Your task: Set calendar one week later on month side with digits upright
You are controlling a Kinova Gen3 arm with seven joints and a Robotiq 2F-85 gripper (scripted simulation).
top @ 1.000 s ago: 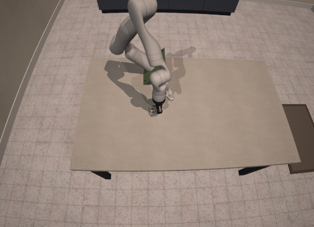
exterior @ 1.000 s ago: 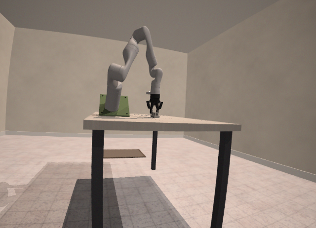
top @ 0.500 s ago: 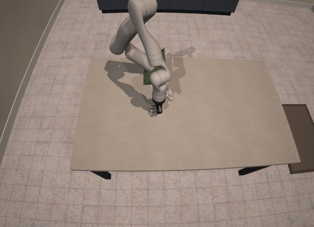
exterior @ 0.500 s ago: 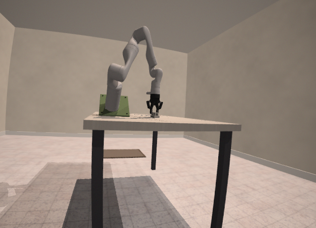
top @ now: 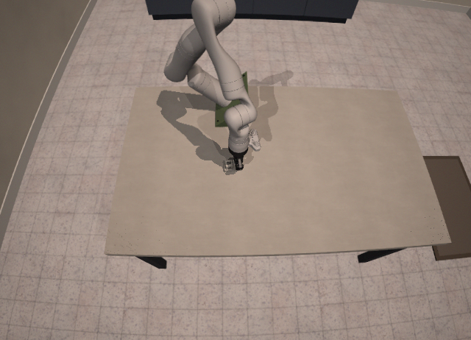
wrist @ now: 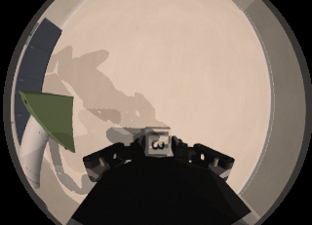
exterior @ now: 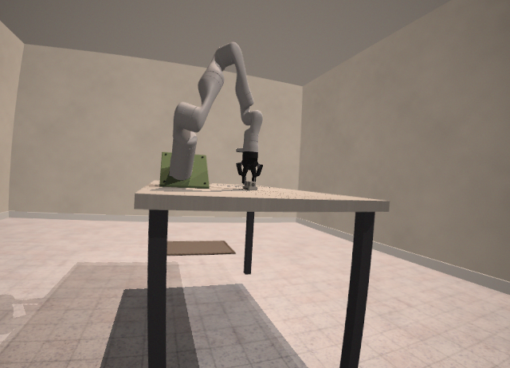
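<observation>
Now: the white tray 3 cm below my hand and 2 cm to the right of it.
</observation>
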